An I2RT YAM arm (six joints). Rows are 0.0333 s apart.
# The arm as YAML. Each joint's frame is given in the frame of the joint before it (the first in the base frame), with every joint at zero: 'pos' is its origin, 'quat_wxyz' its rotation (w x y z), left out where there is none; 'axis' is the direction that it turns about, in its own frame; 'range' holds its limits. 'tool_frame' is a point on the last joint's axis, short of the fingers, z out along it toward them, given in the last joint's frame.
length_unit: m
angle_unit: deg
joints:
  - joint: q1
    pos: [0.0, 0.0, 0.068]
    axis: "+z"
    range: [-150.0, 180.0]
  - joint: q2
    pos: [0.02, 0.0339, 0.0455]
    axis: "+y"
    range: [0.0, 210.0]
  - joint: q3
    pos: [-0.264, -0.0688, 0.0]
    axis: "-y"
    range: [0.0, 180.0]
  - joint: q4
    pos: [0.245, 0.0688, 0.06]
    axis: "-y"
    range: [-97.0, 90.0]
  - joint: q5
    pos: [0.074, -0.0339, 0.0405]
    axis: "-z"
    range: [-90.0, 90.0]
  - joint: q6
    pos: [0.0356, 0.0, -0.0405]
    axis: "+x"
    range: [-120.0, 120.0]
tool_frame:
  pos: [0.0, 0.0, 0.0]
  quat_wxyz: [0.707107, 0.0, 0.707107, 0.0]
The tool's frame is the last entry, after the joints.
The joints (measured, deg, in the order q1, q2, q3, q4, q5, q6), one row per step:
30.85, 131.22, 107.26, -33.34, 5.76, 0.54
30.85, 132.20, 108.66, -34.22, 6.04, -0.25
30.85, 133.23, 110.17, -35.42, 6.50, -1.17
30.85, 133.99, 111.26, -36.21, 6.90, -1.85
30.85, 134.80, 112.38, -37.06, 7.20, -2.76
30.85, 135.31, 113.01, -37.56, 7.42, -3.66
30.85, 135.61, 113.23, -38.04, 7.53, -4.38
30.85, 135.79, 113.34, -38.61, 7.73, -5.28
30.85, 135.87, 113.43, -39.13, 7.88, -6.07
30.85, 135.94, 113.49, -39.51, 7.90, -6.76
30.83, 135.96, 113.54, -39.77, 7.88, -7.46
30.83, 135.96, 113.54, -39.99, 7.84, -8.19
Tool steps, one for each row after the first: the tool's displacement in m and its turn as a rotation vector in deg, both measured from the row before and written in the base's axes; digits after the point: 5 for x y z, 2 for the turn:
0.00261, 0.00136, -0.00164, -0.84, 0.13, 0.51
0.00242, 0.00112, -0.00183, -1.17, 0.26, 0.53
0.00184, 0.00081, -0.00141, -0.87, 0.11, 0.37
0.00179, 0.00086, -0.00177, -0.95, 0.19, 0.62
0.00102, 0.00045, -0.00149, -0.80, 0.10, 0.66
0.00002, -0.00007, -0.00186, -0.72, 0.33, 0.56
-0.00040, -0.00038, -0.00148, -0.91, 0.34, 0.68
-0.00046, -0.00038, -0.00068, -0.75, 0.27, 0.61
-0.00037, -0.00024, -0.00063, -0.54, 0.24, 0.59
-0.00018, -0.00030, -0.00014, -0.43, 0.12, 0.60
-0.00033, -0.00017, -0.00020, -0.42, 0.12, 0.66

